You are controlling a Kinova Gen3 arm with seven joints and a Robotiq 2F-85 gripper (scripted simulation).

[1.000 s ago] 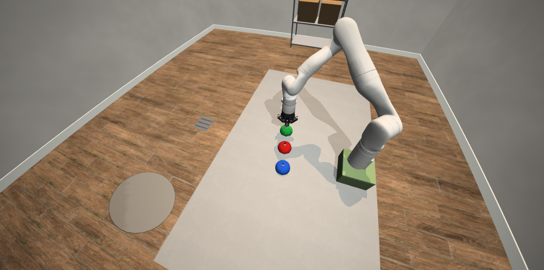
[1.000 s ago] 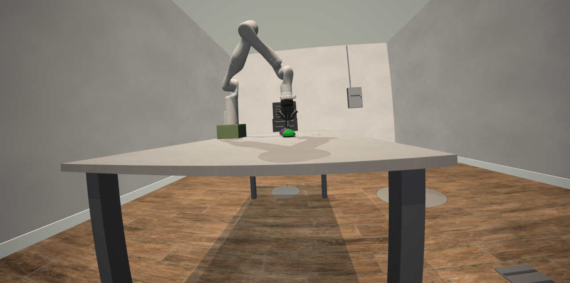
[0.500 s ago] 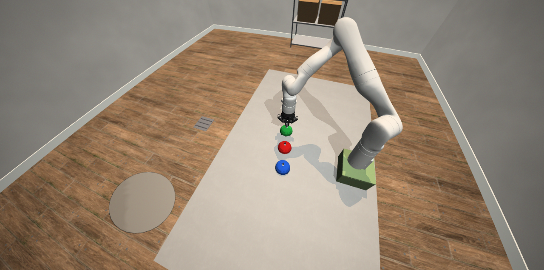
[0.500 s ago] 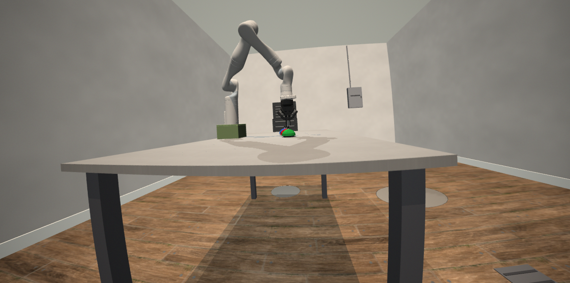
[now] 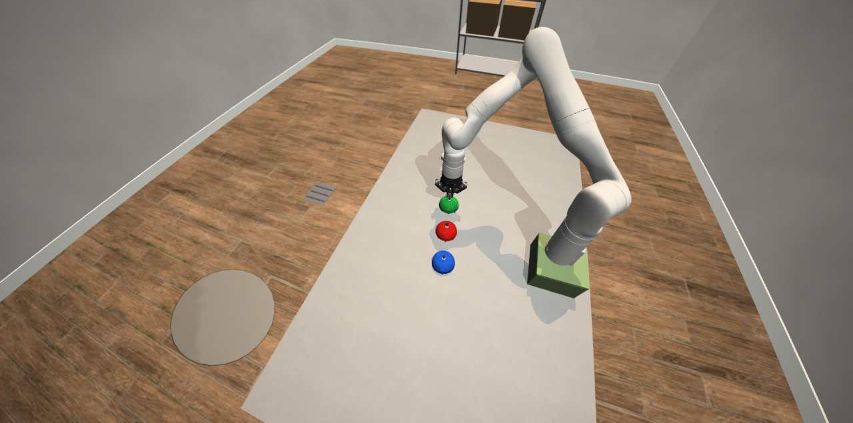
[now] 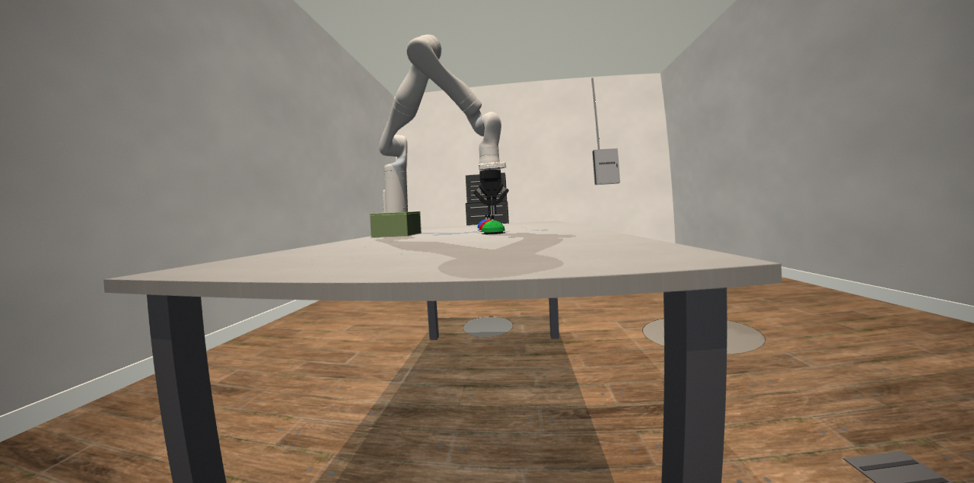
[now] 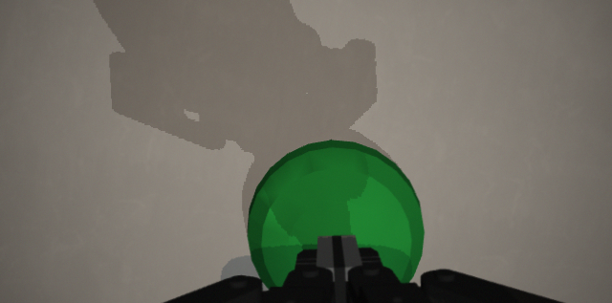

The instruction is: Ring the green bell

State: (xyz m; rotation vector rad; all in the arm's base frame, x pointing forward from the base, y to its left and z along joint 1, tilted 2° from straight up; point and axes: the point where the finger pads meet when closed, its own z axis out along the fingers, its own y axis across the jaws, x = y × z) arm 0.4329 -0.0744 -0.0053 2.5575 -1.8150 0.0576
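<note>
My gripper is now 40 mm above the green bell. Round my hand: red bell: 40 mm behind, 120 mm to the left, 40 mm below; blue bell: 90 mm behind, 240 mm to the left, 40 mm below.
</note>
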